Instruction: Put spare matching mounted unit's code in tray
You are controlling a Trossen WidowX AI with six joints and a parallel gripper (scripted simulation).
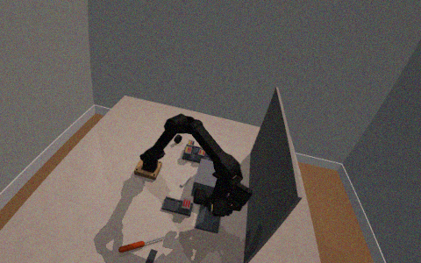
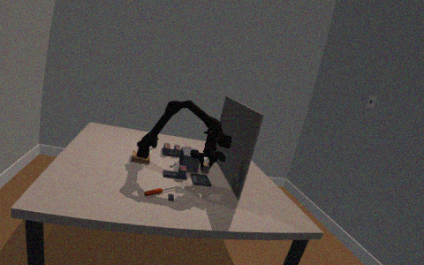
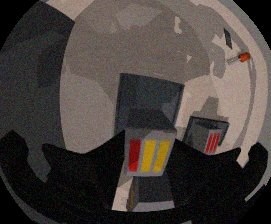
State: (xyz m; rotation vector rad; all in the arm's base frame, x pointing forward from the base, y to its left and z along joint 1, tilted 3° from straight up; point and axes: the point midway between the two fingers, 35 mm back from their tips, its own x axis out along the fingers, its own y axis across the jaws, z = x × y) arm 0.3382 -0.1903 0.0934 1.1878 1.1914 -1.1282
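Right now the dark grey tray is 60 mm below my gripper tip and 10 mm behind it. Round my gripper tip: light grey mounted unit (190 mm to the left, 60 mm behind, 20 mm below); dark panel (180 mm to the left, 170 mm ahead, 160 mm above).
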